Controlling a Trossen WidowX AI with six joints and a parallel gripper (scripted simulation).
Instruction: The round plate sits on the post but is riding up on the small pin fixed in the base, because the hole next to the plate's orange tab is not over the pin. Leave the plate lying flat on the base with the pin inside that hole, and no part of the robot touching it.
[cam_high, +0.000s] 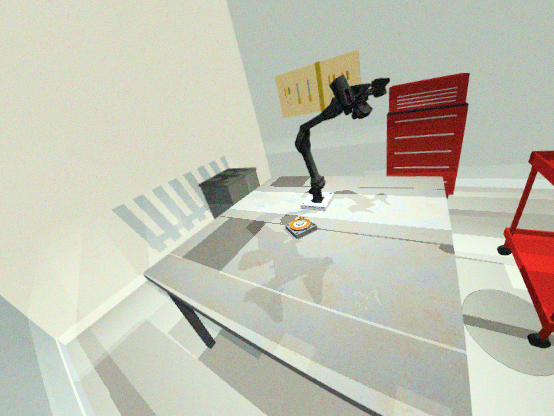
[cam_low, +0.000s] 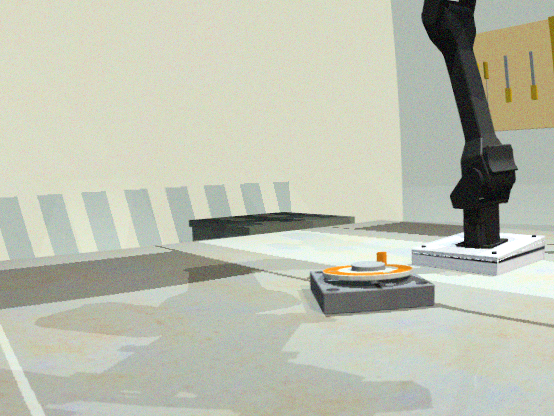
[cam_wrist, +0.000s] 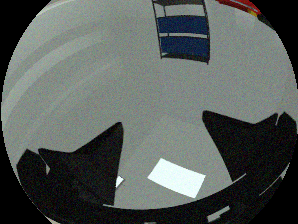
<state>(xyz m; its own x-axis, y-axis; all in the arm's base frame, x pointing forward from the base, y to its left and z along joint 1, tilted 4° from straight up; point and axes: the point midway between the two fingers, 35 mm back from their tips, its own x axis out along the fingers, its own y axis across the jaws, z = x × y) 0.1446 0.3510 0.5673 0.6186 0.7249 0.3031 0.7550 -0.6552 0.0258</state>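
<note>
Right now the grey square base is 58 cm below my gripper tip, 38 cm to the right of it and 6 cm ahead of it.
</note>
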